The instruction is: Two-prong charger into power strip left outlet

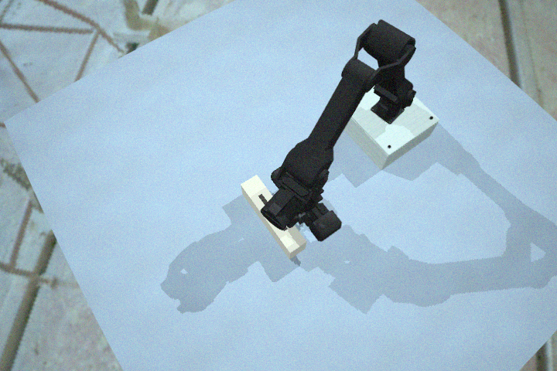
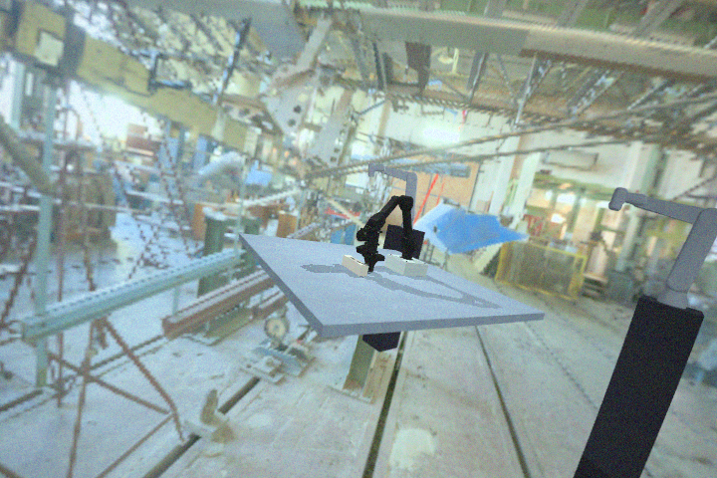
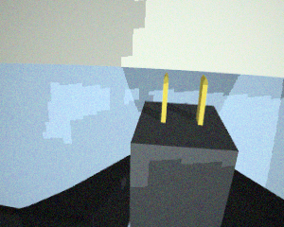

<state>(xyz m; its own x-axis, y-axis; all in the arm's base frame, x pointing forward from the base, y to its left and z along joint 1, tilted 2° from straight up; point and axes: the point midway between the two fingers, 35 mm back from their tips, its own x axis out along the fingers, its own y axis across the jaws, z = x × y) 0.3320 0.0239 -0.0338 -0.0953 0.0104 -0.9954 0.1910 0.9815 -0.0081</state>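
My gripper tip is now 2 cm short of the dark grey charger and 1 cm below it.
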